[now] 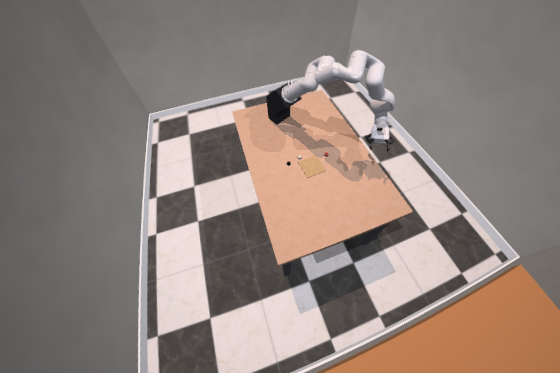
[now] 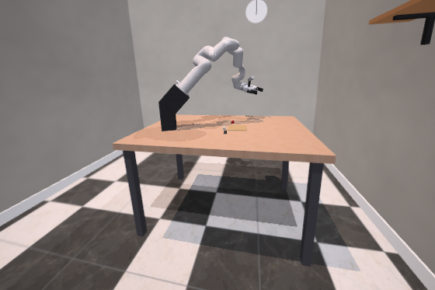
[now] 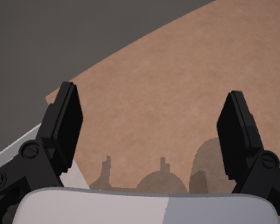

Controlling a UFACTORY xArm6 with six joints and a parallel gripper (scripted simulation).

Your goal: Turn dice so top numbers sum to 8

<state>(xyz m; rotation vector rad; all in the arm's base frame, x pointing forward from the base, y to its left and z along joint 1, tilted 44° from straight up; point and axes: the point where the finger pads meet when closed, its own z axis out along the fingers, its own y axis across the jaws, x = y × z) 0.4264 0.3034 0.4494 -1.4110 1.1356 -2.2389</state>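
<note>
The white die is 170 mm behind my hand, 430 mm to the right of it and 240 mm below it. Round my hand: tan mat (90 mm behind, 360 mm to the right, 250 mm below); then red die (170 mm behind, 240 mm to the right, 240 mm below).
</note>
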